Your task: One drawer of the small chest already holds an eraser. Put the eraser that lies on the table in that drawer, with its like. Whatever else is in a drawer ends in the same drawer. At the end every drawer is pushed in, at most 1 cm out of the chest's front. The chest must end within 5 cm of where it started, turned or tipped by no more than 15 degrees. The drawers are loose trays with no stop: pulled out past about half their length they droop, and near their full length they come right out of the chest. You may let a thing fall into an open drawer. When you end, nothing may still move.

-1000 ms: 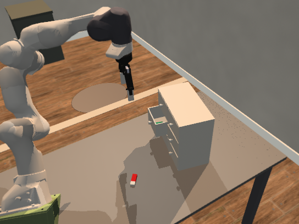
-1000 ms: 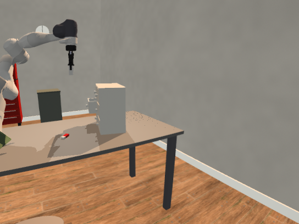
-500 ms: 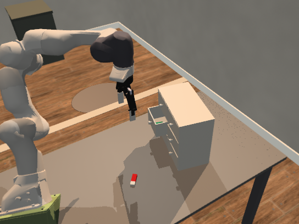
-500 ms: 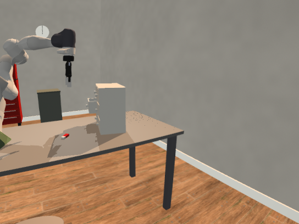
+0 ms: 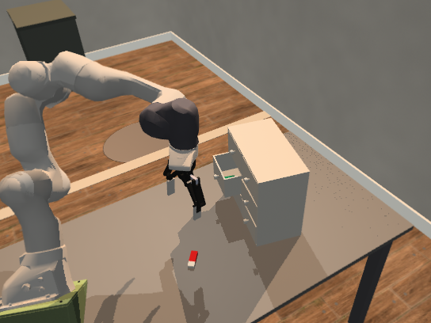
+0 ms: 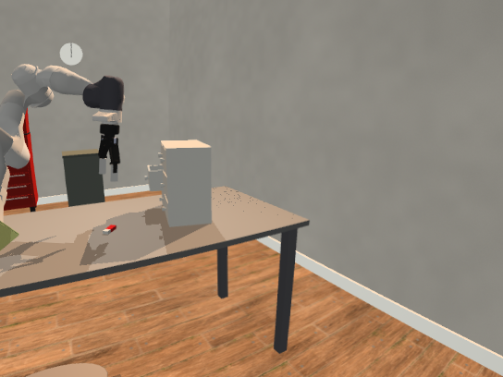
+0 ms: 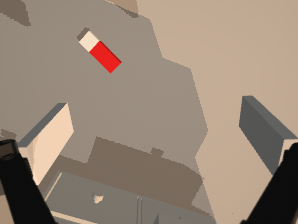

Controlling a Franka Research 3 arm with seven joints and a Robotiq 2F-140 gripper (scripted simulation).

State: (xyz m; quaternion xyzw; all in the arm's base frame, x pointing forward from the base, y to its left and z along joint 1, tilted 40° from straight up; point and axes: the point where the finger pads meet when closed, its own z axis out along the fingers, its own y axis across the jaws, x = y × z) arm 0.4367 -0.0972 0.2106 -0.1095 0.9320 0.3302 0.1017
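My hand is 20 cm above the white eraser, 9 cm to the left of it and 2 cm past it. From my hand the other things lie so: small green thing 25 cm ahead, 12 cm to the left, 9 cm below.
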